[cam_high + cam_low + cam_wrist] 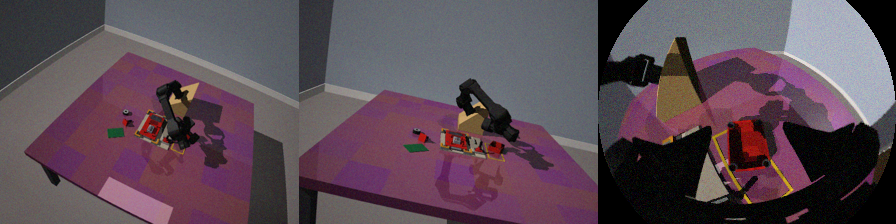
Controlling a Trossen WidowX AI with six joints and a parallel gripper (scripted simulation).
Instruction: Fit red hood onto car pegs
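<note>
Right now the red hood is 70 mm below my gripper tip. The rest, counted from my gripper tip: flat green tile (420 mm to the right, 180 mm ahead, 80 mm below); engine block (230 mm to the right, 70 mm ahead, 60 mm below); dark wheel (440 mm to the right, 80 mm below).
</note>
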